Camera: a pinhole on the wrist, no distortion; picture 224 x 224 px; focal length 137.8 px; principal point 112.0 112.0 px. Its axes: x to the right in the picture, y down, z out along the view. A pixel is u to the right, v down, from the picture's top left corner.
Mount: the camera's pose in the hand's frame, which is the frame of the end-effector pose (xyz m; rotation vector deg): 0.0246 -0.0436 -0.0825 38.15 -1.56 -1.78
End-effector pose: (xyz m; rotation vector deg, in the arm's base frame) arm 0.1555 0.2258 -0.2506 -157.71 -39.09 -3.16
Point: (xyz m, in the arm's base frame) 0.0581 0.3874 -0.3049
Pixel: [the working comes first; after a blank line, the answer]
In the camera's frame: -0.0366 0.0184 0.2232

89.4 123.4
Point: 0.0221 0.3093 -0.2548
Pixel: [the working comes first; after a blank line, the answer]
In the camera's frame: -0.1006 0.0014 0.1489

18.9 113.3
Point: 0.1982 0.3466 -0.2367
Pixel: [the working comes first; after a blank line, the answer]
In the camera's frame: 0.0723 0.0326 0.1054

206.5 154.6
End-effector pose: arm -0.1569 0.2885 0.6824 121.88 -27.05 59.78
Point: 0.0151 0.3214 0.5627
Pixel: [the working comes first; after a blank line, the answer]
In the camera's frame: -0.0077 0.0200 0.2401

107.6 123.5
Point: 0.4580 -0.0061 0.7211
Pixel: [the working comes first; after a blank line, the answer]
In the camera's frame: 0.3965 0.3065 0.5283

215.4 192.0
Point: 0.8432 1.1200 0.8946
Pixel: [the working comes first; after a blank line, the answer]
In the camera's frame: 0.7758 -0.8347 0.5387

outside the picture
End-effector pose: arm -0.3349 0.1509 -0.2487 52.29 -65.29 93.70
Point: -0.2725 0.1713 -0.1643
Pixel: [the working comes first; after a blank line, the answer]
In the camera's frame: 0.0417 0.0250 0.0973

171.0 147.4
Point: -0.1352 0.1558 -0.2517
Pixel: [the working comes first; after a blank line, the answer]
In the camera's frame: -0.0806 -0.0603 0.1644

44.4 61.4
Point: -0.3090 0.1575 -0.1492
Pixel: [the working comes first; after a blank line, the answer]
In the camera's frame: 0.0621 0.0604 0.0883

208.8 206.2
